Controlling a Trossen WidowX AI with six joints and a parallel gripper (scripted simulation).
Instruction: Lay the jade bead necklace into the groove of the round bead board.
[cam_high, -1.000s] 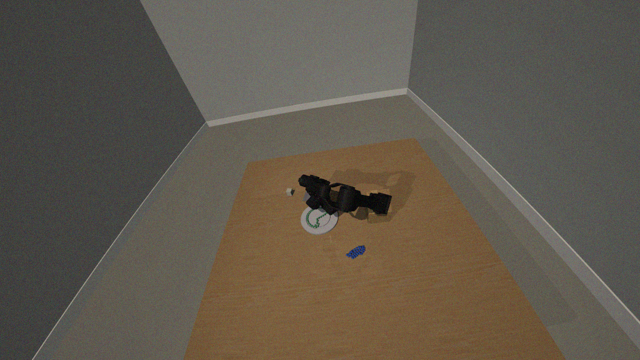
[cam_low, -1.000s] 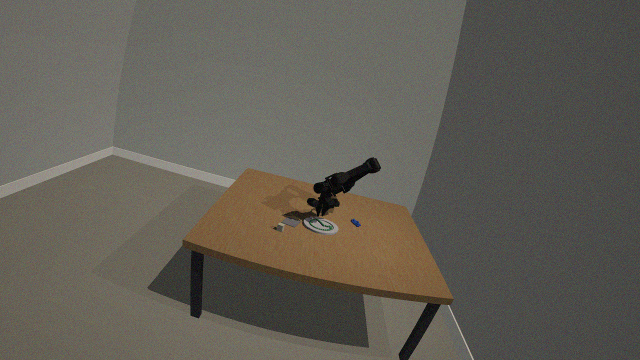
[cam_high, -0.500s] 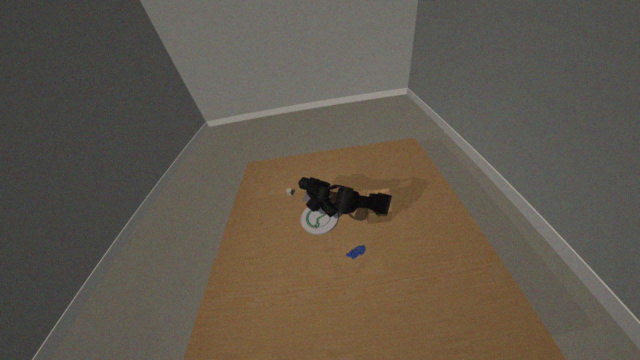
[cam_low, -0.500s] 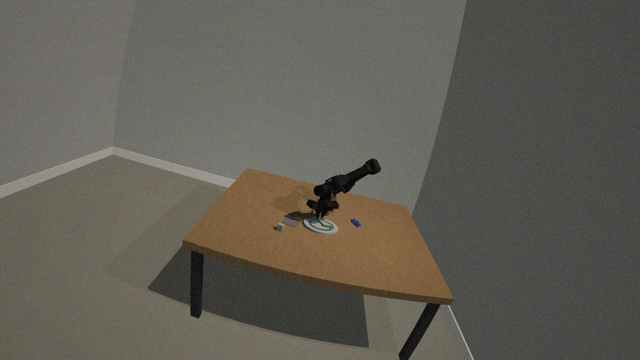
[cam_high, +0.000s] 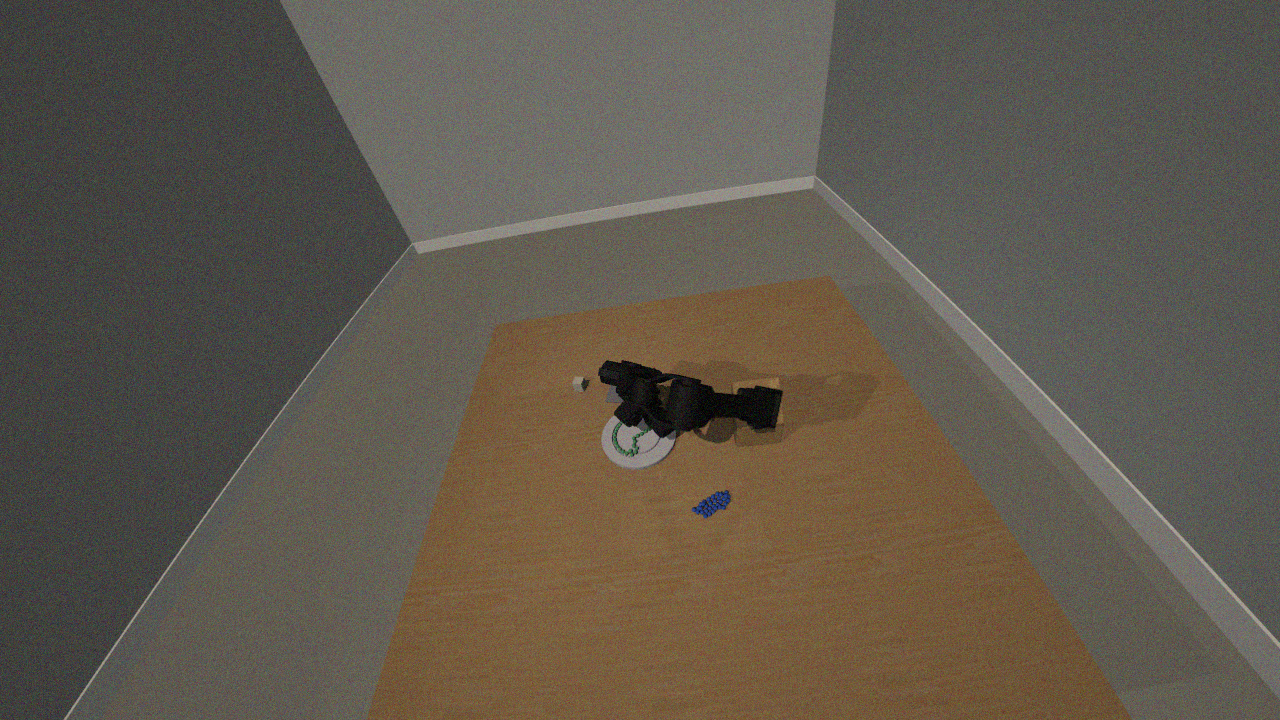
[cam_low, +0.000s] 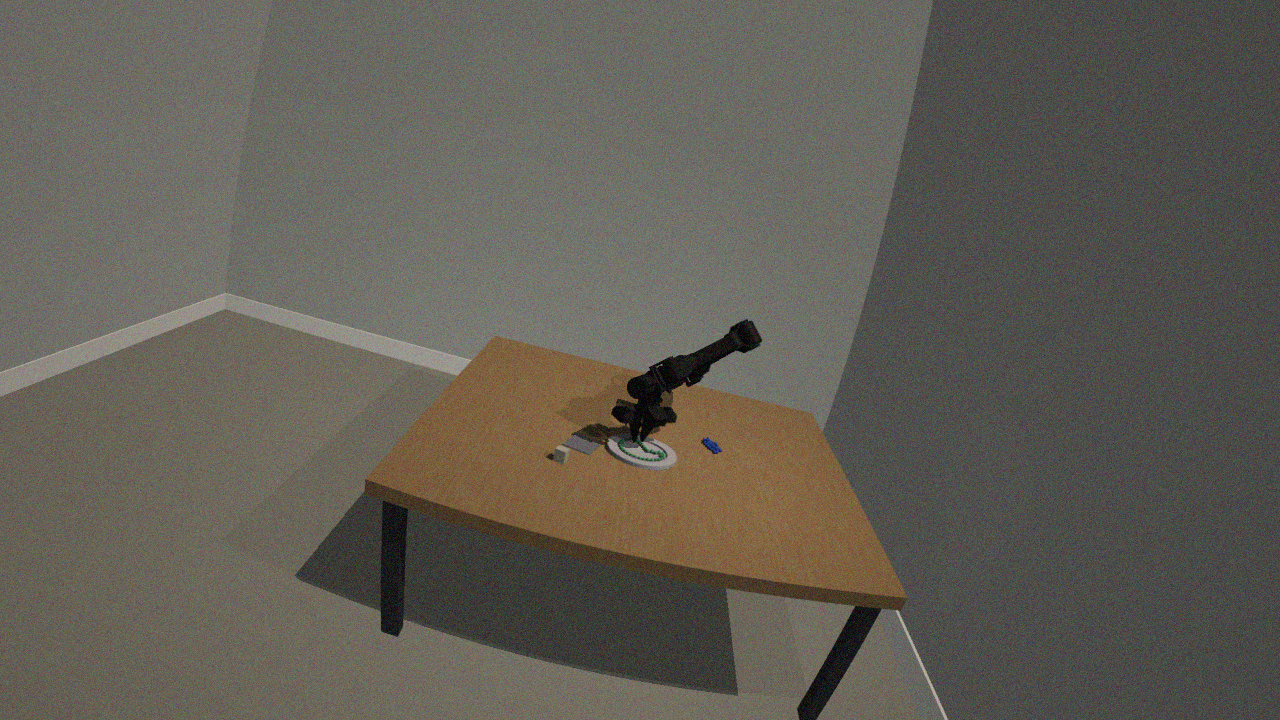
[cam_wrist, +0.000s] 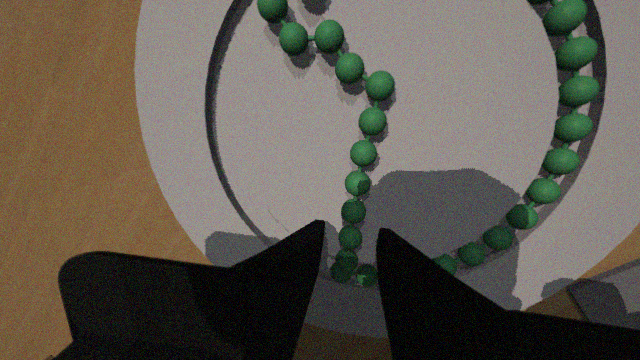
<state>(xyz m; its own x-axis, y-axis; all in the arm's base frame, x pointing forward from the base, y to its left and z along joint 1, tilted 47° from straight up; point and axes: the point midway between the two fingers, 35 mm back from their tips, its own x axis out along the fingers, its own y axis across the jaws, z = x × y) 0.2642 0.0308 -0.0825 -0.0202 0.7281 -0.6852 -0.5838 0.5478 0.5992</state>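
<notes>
The round bead board is 4 cm ahead of my gripper tip, 2 cm to the left of it and 1 cm below it. Also, from my gripper tip: pale block 22 cm ahead, 18 cm to the right; then flat grey plate 8 cm ahead, 15 cm to the right, 1 cm below.
</notes>
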